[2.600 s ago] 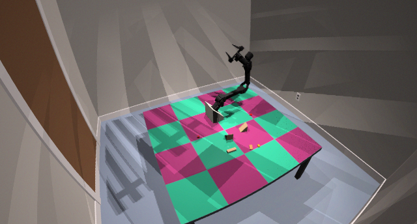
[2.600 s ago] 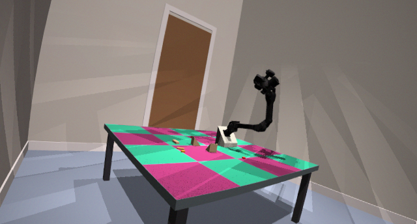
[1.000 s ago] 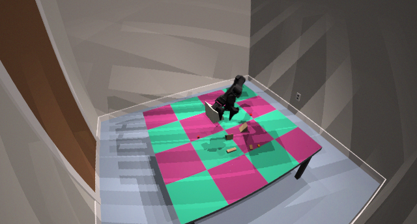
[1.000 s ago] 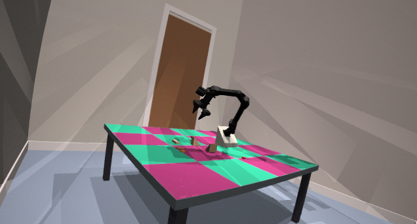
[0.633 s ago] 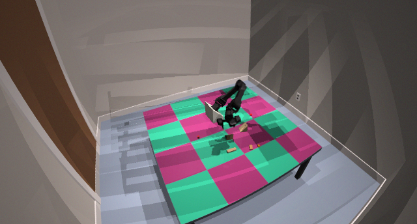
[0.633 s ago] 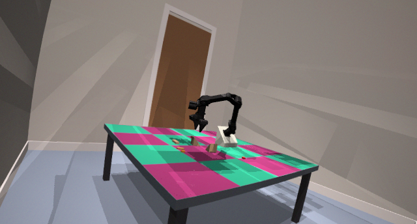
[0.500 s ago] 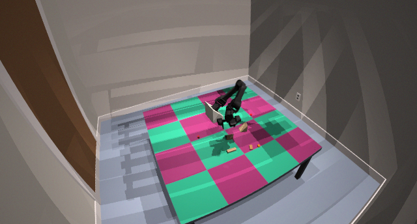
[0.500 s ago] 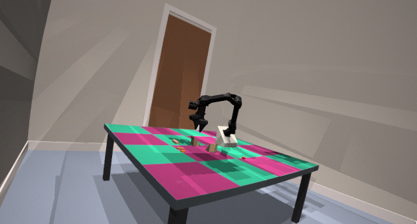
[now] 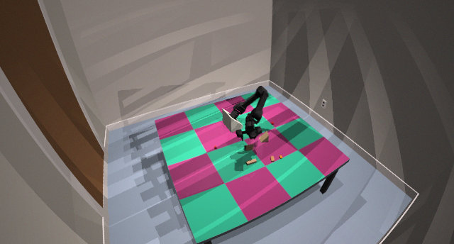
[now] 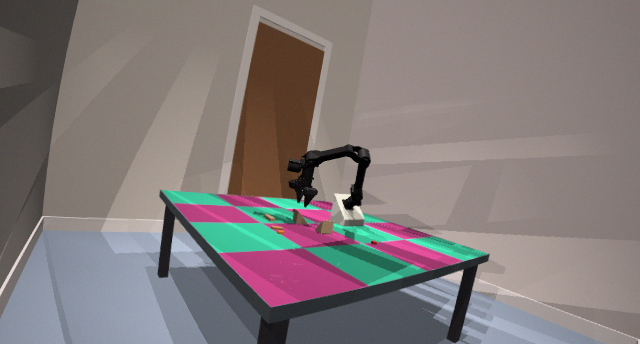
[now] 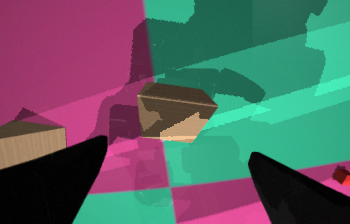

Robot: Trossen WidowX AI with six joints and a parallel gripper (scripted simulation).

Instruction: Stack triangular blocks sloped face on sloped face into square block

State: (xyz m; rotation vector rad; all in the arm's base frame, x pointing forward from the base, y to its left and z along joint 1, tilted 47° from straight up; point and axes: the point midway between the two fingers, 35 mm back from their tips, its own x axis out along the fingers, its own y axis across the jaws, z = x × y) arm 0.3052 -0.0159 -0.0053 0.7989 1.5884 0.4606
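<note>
My gripper tip is now 10 mm short of the triangular block and 70 mm above it. From my gripper tip the other things lie so: flat wooden bar 140 mm ahead, 50 mm to the right, 80 mm below; tiny red piece 120 mm behind, 230 mm to the right, 80 mm below.
</note>
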